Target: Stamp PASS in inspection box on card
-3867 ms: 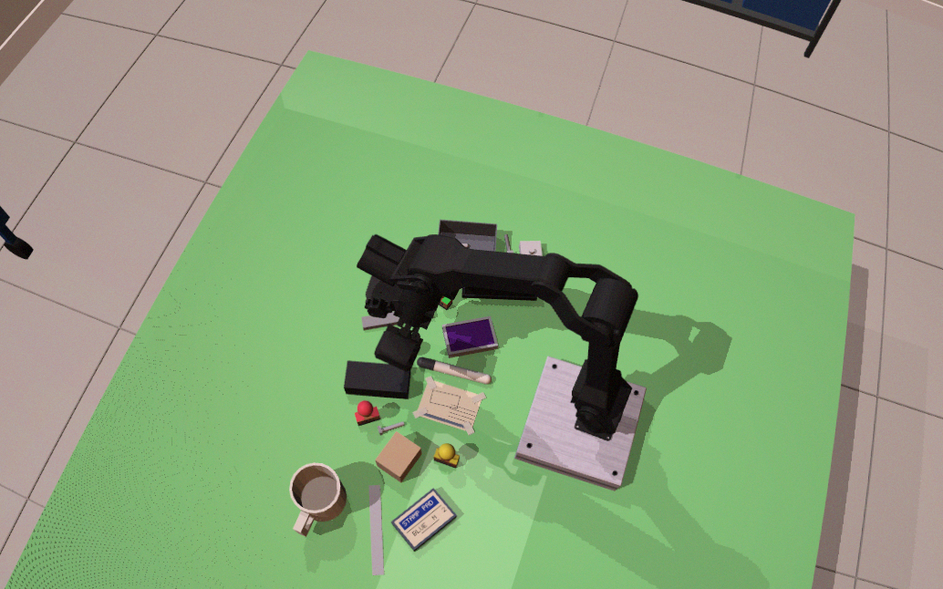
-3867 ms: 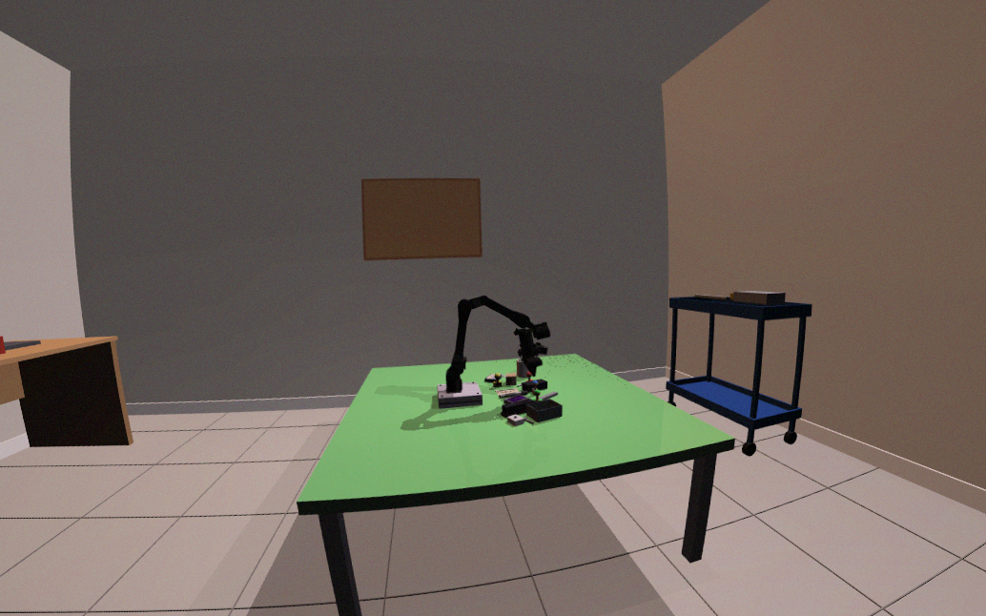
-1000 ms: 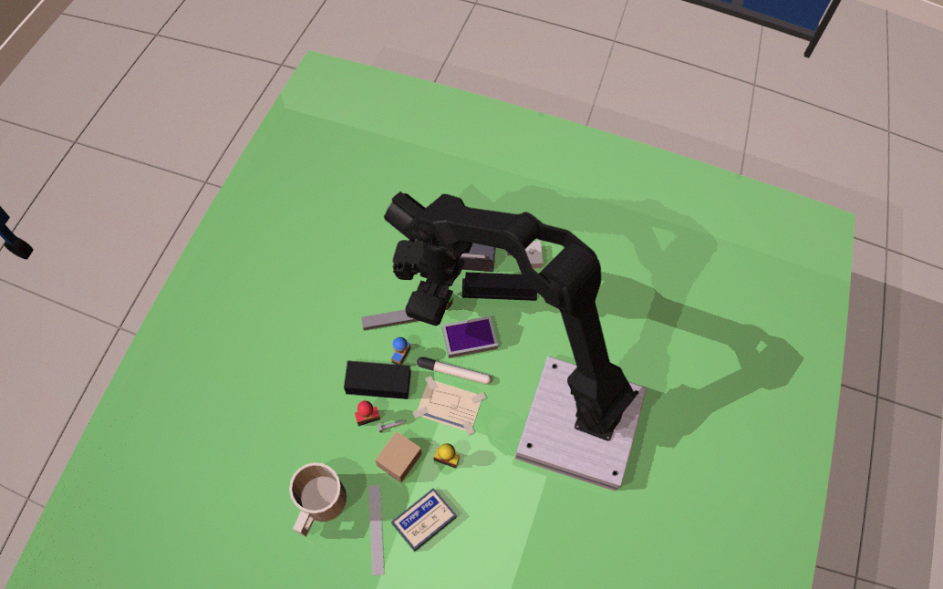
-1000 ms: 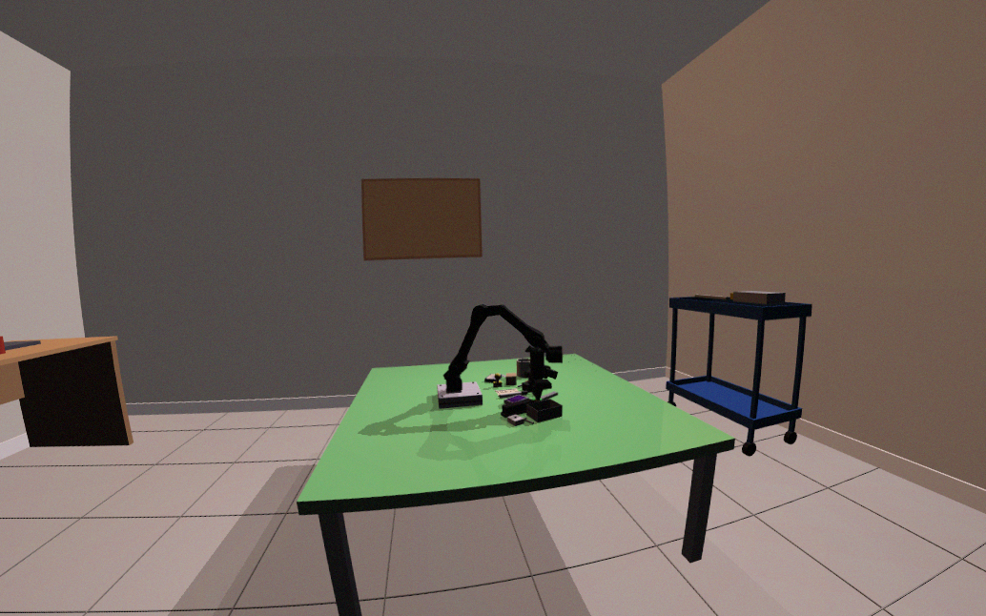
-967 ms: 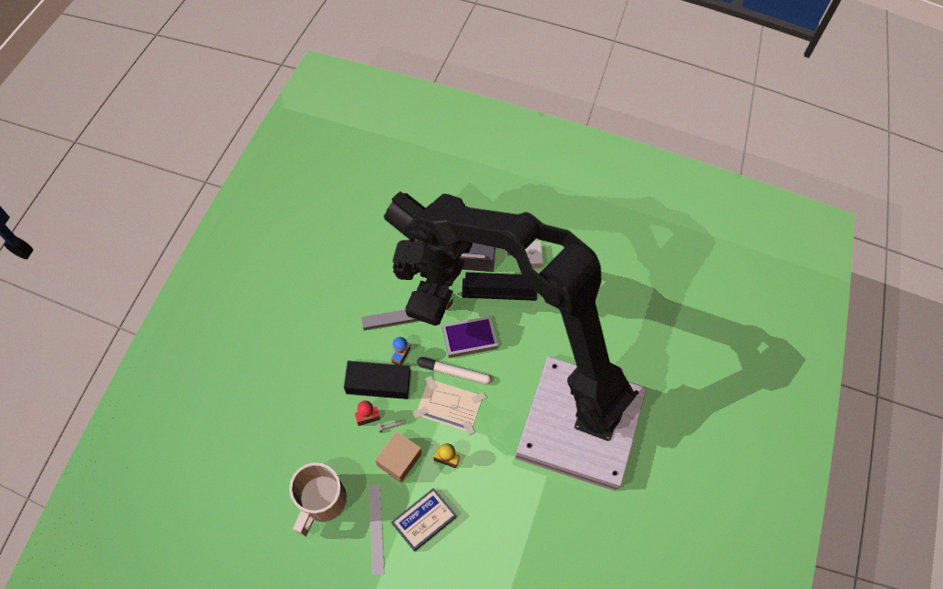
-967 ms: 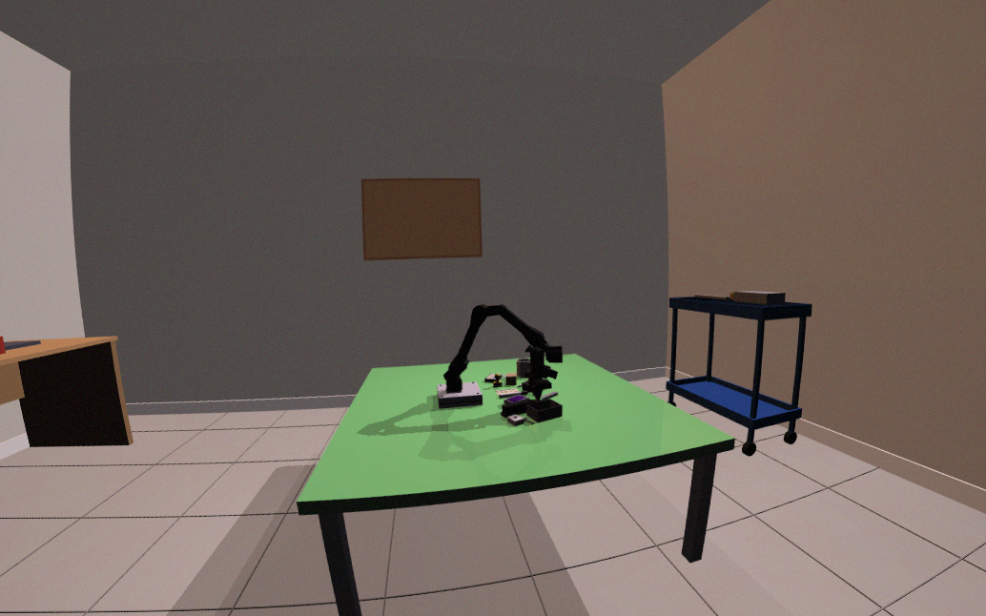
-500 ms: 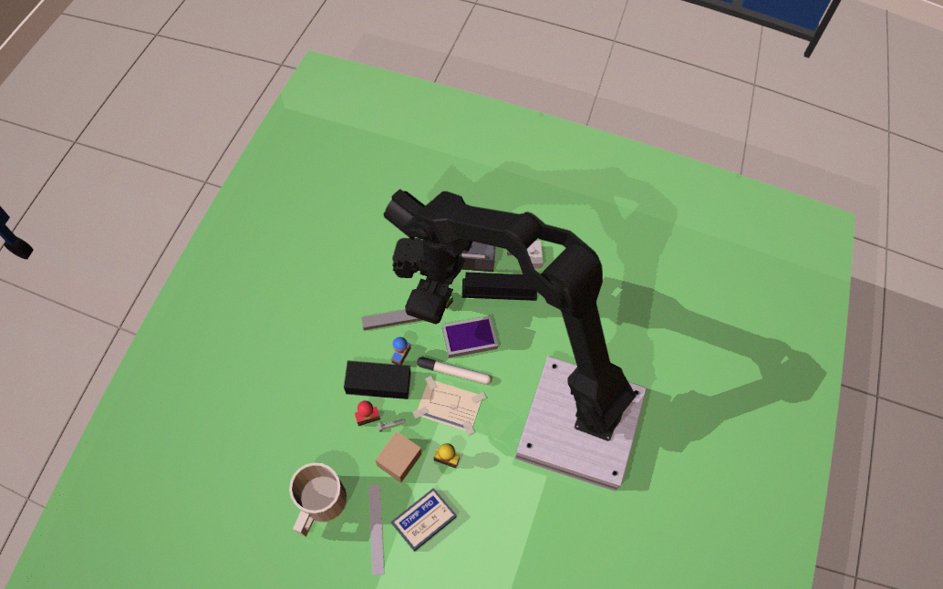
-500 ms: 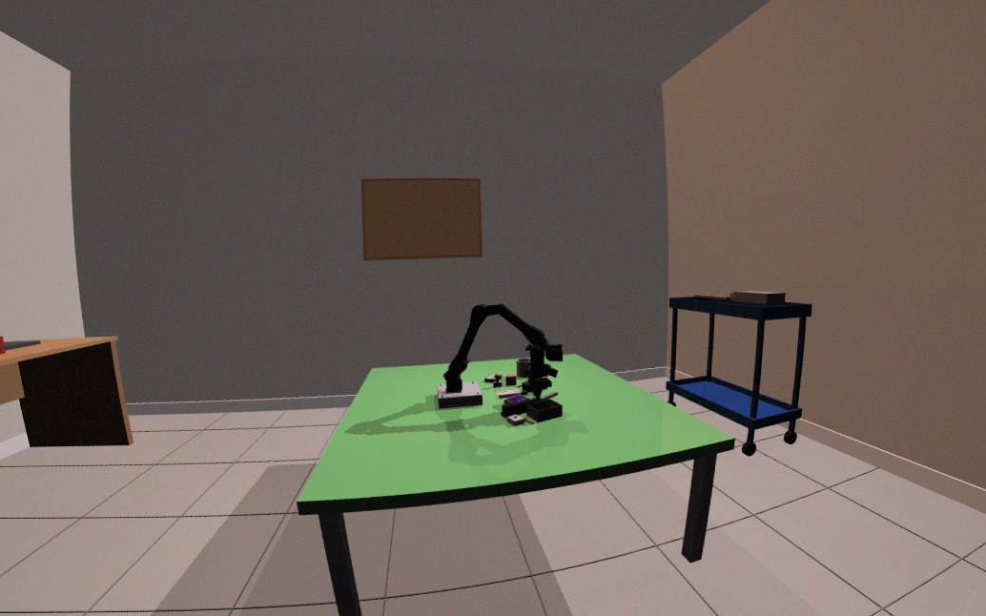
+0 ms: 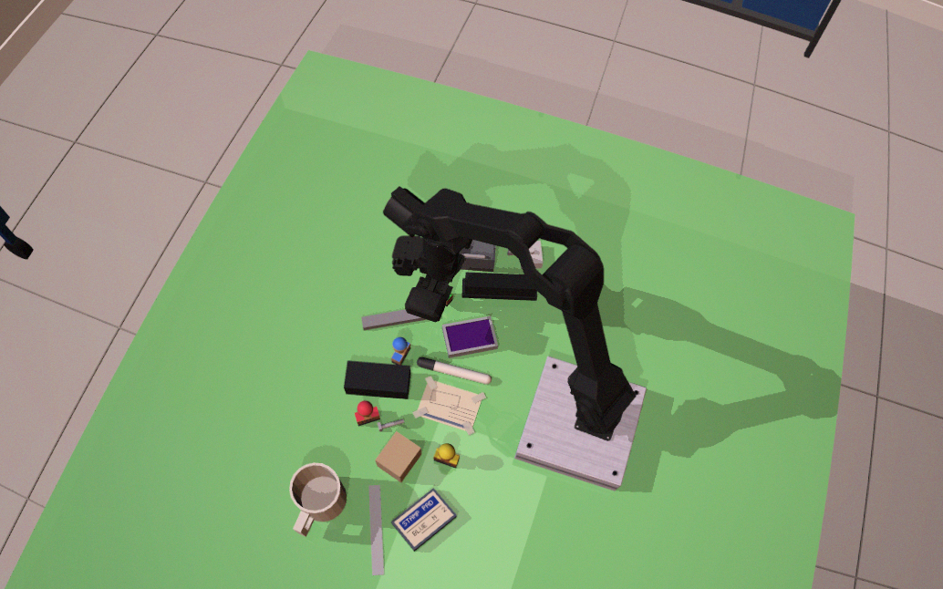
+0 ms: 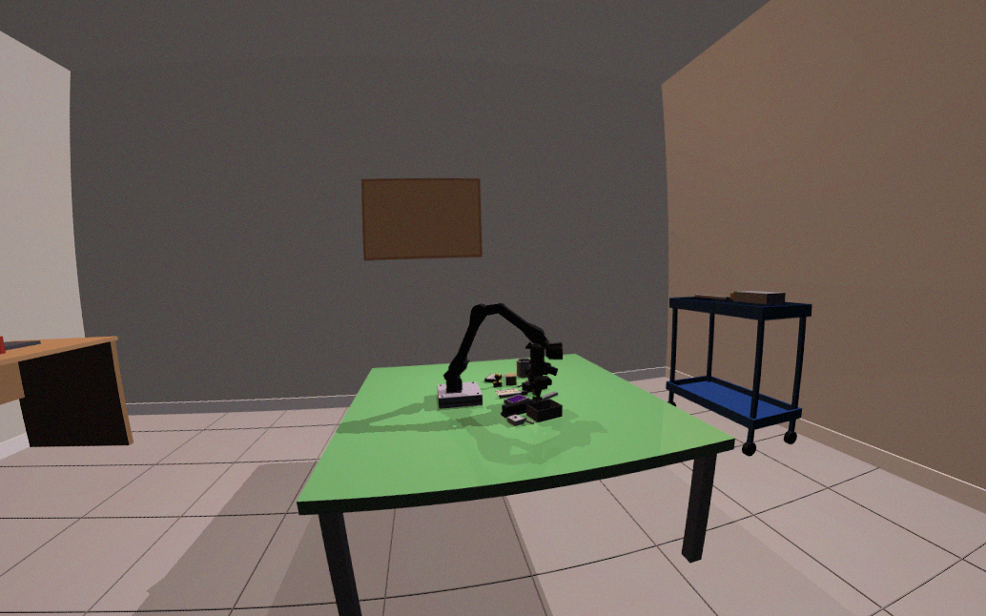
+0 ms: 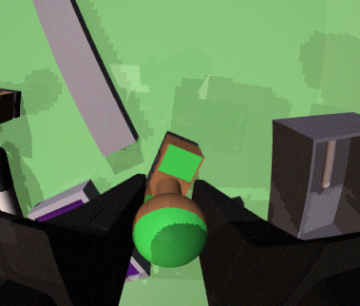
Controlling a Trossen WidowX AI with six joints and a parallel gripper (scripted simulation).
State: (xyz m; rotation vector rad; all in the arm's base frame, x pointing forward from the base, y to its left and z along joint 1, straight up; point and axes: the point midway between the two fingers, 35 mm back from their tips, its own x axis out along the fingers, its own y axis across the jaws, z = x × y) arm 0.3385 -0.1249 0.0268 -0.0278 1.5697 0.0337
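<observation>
My gripper tip is 8 cm past the purple ink pad, 5 cm to the right of it and 3 cm above it. The rest, counted from my gripper tip: long black block 9 cm behind, 6 cm to the right, 2 cm below; then green-knobbed PASS stamp right at my gripper tip; then dark tray 1 cm behind, 12 cm to the right, 3 cm below.
</observation>
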